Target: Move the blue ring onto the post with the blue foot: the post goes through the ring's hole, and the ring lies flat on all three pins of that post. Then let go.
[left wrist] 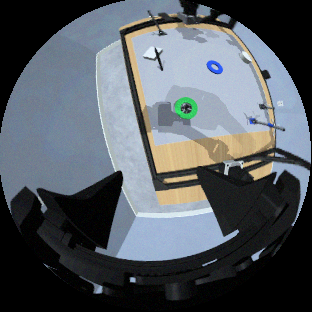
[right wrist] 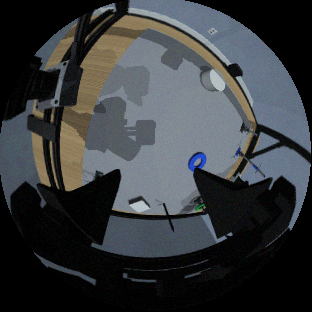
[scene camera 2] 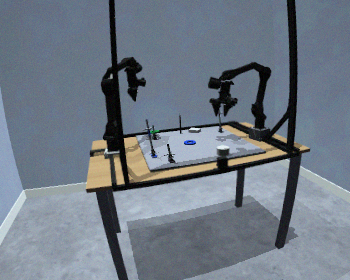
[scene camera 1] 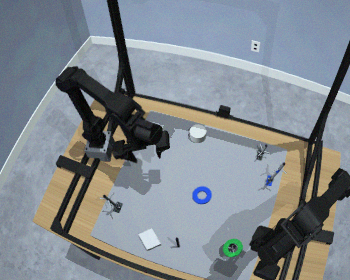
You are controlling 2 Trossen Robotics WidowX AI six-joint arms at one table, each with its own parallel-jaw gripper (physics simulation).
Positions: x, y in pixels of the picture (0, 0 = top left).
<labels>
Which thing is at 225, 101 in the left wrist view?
A grey mat.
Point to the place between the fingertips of my right gripper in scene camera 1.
At 148, 159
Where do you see a grey mat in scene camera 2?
At 208, 139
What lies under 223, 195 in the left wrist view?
My left gripper.
</labels>
